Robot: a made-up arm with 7 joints. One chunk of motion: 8 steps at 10 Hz.
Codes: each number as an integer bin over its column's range. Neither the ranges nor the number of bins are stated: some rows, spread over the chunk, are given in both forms.
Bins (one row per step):
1: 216 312 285 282 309 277 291
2: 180 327 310 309 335 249 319
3: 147 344 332 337 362 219 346
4: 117 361 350 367 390 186 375
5: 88 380 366 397 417 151 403
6: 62 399 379 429 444 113 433
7: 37 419 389 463 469 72 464
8: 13 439 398 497 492 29 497
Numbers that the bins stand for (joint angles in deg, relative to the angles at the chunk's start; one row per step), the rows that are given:
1: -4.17 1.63 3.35 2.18 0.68 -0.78 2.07
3: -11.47 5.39 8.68 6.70 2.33 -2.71 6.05
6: -20.45 11.85 14.02 14.26 4.90 -6.24 12.35
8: -25.63 16.55 16.17 19.85 6.41 -9.04 16.99
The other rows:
2: -7.98 3.40 6.19 4.40 1.49 -1.72 4.10
4: -14.64 7.39 10.73 9.16 3.21 -3.81 8.15
5: -17.70 9.62 12.54 11.63 4.06 -4.98 10.18
7: -23.09 14.20 15.15 17.05 5.68 -7.60 14.60

